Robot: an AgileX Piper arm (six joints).
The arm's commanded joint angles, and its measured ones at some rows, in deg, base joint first. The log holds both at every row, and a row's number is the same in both.
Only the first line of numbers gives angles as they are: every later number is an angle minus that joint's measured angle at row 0.
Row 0, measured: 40.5 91.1 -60.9 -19.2 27.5 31.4
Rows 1 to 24, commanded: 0.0 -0.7 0.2 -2.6 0.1 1.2; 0.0 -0.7 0.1 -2.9 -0.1 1.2; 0.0 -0.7 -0.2 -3.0 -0.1 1.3; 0.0 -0.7 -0.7 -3.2 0.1 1.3; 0.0 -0.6 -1.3 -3.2 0.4 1.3; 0.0 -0.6 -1.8 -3.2 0.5 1.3; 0.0 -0.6 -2.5 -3.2 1.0 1.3; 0.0 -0.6 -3.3 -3.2 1.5 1.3; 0.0 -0.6 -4.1 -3.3 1.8 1.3; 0.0 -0.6 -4.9 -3.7 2.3 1.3; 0.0 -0.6 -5.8 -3.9 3.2 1.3; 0.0 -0.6 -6.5 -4.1 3.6 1.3; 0.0 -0.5 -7.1 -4.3 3.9 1.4; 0.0 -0.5 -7.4 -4.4 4.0 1.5; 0.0 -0.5 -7.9 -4.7 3.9 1.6; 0.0 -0.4 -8.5 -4.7 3.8 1.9; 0.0 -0.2 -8.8 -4.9 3.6 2.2; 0.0 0.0 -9.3 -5.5 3.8 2.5; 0.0 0.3 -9.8 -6.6 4.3 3.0; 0.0 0.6 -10.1 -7.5 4.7 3.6; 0.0 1.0 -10.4 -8.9 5.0 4.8; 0.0 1.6 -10.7 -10.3 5.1 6.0; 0.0 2.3 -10.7 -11.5 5.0 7.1; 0.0 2.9 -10.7 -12.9 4.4 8.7
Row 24, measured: 0.0 0.9 -10.0 -8.1 4.4 4.5
